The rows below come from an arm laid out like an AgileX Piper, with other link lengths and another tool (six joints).
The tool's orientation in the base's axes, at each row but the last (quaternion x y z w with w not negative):
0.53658 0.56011 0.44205 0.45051
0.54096 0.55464 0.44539 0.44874
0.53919 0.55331 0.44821 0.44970
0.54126 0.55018 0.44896 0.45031
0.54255 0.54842 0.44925 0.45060
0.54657 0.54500 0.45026 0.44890
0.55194 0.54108 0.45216 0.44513
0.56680 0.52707 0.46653 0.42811
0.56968 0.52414 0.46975 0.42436
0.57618 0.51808 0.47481 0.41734
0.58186 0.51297 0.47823 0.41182
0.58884 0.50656 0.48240 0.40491
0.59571 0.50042 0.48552 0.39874
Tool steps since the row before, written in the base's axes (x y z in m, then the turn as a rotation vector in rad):
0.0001 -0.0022 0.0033 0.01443 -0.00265 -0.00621
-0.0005 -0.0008 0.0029 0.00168 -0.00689 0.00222
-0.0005 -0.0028 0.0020 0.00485 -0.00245 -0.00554
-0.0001 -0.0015 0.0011 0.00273 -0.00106 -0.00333
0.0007 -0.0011 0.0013 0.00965 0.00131 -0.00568
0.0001 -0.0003 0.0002 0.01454 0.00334 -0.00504
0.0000 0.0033 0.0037 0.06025 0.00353 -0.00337
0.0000 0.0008 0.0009 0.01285 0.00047 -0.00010
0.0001 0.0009 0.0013 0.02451 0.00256 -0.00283
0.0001 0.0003 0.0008 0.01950 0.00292 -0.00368
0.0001 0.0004 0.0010 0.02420 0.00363 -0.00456
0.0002 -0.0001 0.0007 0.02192 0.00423 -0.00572
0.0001 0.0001 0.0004 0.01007 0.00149 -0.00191
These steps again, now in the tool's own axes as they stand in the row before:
-0.0023 0.0032 -0.0006 -0.00272 -0.00324 0.01536
-0.0008 0.0027 -0.0011 -0.00694 0.00239 0.00114
-0.0028 0.0018 -0.0009 -0.00244 -0.00454 0.00580
-0.0015 0.0010 -0.0003 -0.00105 -0.00276 0.00331
-0.0011 0.0014 0.0004 0.00130 -0.00373 0.01056
-0.0003 0.0002 0.0001 0.00333 -0.00217 0.01524
0.0034 0.0036 -0.0007 0.00381 0.00836 0.05974
0.0009 0.0008 -0.0002 0.00058 0.00241 0.01262
0.0010 0.0012 -0.0002 0.00252 0.00187 0.02461
0.0004 0.0008 -0.0001 0.00272 0.00000 0.01987
0.0005 0.0009 -0.0001 0.00338 0.00000 0.02466
0.0000 0.0007 0.0000 0.00374 -0.00168 0.02268
0.0002 0.0004 0.0000 0.00140 0.00000 0.01026

